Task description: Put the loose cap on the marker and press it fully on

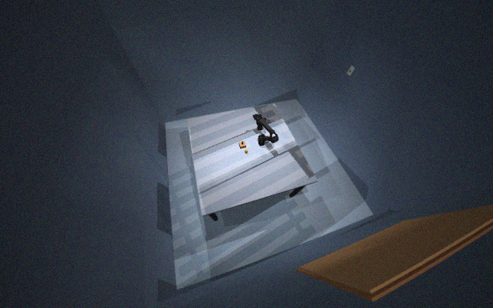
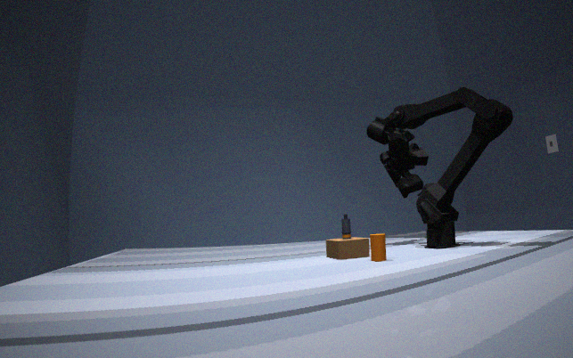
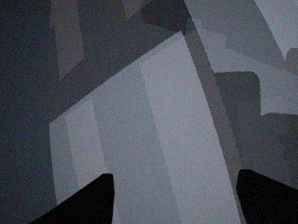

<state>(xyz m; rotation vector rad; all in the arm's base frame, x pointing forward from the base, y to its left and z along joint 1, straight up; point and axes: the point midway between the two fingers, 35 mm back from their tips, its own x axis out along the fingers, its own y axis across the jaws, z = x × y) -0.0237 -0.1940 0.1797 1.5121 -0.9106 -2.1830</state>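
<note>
The orange cap is 26 cm ahead of my gripper tip, 29 cm to the left of it and 13 cm below it. The rest, counted from my gripper tip: holder block 28 cm ahead, 18 cm to the left, 14 cm below.
</note>
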